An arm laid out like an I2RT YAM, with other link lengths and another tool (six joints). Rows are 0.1 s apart.
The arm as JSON. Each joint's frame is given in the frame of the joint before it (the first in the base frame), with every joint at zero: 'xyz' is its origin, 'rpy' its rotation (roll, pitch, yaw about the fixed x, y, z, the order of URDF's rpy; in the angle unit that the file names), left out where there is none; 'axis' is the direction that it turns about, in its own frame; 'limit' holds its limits. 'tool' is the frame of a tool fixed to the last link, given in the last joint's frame.
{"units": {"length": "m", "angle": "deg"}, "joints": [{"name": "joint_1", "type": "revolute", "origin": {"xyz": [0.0, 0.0, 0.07], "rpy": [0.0, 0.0, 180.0]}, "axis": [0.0, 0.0, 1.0], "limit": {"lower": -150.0, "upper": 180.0}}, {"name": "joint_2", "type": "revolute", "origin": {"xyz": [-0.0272, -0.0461, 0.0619], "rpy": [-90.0, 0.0, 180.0]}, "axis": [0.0, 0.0, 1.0], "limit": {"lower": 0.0, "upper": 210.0}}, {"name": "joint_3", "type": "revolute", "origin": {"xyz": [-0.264, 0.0, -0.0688], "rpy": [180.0, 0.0, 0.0]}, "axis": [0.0, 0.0, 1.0], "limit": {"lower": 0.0, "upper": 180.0}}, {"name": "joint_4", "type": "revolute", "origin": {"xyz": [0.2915, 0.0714, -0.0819]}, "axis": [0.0, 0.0, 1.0], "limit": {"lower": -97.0, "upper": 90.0}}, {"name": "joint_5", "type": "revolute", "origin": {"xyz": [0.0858, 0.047, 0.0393], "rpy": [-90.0, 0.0, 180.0]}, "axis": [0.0, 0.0, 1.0], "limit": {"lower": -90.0, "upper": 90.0}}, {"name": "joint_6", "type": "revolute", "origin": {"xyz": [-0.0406, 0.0, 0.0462], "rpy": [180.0, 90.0, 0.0]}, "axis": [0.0, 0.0, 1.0], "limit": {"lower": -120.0, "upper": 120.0}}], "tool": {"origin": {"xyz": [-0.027, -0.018, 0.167], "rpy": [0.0, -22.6, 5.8]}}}
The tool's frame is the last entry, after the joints.
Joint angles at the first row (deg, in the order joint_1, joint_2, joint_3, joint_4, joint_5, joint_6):
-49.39, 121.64, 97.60, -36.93, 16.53, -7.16
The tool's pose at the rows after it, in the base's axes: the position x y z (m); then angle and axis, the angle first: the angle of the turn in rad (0 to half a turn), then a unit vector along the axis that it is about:
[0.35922 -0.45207 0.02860 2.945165 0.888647 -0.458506 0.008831]
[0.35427 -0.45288 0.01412 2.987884 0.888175 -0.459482 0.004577]
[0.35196 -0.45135 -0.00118 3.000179 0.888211 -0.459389 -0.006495]
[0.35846 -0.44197 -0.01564 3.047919 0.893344 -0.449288 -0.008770]
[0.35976 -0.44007 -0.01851 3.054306 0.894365 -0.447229 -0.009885]
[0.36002 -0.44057 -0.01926 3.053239 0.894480 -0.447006 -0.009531]
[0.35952 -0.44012 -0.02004 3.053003 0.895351 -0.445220 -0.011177]
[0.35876 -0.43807 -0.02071 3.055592 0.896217 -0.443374 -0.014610]
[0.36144 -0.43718 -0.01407 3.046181 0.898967 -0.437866 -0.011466]
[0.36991 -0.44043 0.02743 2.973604 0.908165 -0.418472 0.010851]
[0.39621 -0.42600 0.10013 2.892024 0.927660 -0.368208 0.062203]
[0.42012 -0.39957 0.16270 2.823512 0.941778 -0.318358 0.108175]
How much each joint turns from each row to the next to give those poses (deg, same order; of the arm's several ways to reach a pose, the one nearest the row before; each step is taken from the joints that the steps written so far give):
-1.90, 0.51, 0.00, -0.02, -6.36, 0.13
-1.27, 1.44, 0.00, 0.00, -2.31, -0.04
-0.13, 1.64, 0.00, 0.20, -0.11, 0.00
0.16, 1.49, 0.00, 0.00, -2.58, -0.02
0.11, 0.30, 0.00, 0.02, -0.31, -0.02
0.00, 0.11, 0.00, 0.17, 0.03, -0.05
0.00, 0.07, 0.00, -0.08, 0.00, -0.24
0.06, 0.00, 0.00, -0.42, -0.03, -0.15
0.35, -0.72, 0.03, -0.17, 0.16, -0.48
1.25, -4.40, 0.00, -0.18, 1.81, -2.43
3.12, -7.65, -0.01, -0.35, 0.02, -4.06
3.74, -6.58, 0.00, -0.33, 0.16, -3.28

